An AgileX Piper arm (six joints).
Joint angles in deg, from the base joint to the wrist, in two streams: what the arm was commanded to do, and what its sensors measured. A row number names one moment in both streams.
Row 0, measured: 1.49, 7.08, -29.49, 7.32, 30.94, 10.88
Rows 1 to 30, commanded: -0.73, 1.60, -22.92, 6.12, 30.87, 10.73; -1.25, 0.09, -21.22, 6.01, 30.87, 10.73; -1.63, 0.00, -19.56, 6.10, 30.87, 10.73; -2.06, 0.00, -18.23, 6.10, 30.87, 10.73; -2.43, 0.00, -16.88, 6.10, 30.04, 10.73; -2.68, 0.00, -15.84, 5.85, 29.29, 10.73; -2.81, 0.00, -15.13, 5.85, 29.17, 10.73; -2.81, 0.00, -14.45, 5.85, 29.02, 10.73; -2.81, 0.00, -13.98, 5.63, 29.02, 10.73; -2.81, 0.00, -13.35, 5.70, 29.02, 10.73; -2.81, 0.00, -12.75, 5.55, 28.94, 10.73; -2.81, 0.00, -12.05, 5.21, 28.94, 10.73; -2.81, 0.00, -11.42, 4.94, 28.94, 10.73; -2.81, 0.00, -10.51, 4.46, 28.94, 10.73; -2.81, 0.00, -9.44, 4.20, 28.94, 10.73; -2.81, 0.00, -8.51, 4.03, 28.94, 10.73; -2.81, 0.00, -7.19, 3.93, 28.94, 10.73; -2.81, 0.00, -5.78, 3.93, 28.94, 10.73; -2.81, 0.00, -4.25, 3.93, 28.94, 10.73; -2.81, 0.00, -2.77, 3.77, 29.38, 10.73; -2.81, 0.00, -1.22, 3.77, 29.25, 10.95; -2.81, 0.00, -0.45, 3.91, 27.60, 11.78; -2.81, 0.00, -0.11, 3.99, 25.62, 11.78; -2.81, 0.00, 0.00, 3.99, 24.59, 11.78; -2.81, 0.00, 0.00, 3.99, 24.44, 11.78; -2.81, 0.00, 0.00, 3.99, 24.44, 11.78; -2.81, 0.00, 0.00, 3.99, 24.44, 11.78; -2.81, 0.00, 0.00, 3.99, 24.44, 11.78; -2.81, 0.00, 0.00, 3.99, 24.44, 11.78; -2.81, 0.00, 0.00, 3.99, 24.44, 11.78
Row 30, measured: -2.58, 0.36, -0.37, 4.56, 25.58, 11.57
